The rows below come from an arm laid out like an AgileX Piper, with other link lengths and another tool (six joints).
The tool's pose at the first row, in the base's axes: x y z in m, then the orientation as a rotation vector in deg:
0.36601 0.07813 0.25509 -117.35 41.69 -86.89
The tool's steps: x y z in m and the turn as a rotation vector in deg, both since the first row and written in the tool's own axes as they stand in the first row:
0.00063 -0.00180 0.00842 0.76 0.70 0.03
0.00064 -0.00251 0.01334 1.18 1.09 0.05
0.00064 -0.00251 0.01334 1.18 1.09 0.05
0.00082 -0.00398 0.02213 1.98 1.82 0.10
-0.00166 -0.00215 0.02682 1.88 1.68 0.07
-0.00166 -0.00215 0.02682 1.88 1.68 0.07
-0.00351 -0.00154 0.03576 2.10 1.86 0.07
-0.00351 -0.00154 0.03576 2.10 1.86 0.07
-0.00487 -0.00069 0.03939 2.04 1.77 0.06
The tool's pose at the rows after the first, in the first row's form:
0.37449 0.07962 0.25448 -116.34 41.30 -87.71
0.37932 0.08048 0.25365 -115.78 41.09 -88.16
0.37932 0.08048 0.25365 -115.78 41.09 -88.16
0.38800 0.08205 0.25242 -114.70 40.69 -88.99
0.39168 0.08268 0.24822 -114.88 40.70 -88.85
0.39168 0.08268 0.24822 -114.88 40.70 -88.85
0.39975 0.08408 0.24414 -114.61 40.57 -89.06
0.39975 0.08408 0.24414 -114.61 40.57 -89.06
0.40280 0.08462 0.24166 -114.71 40.58 -88.96

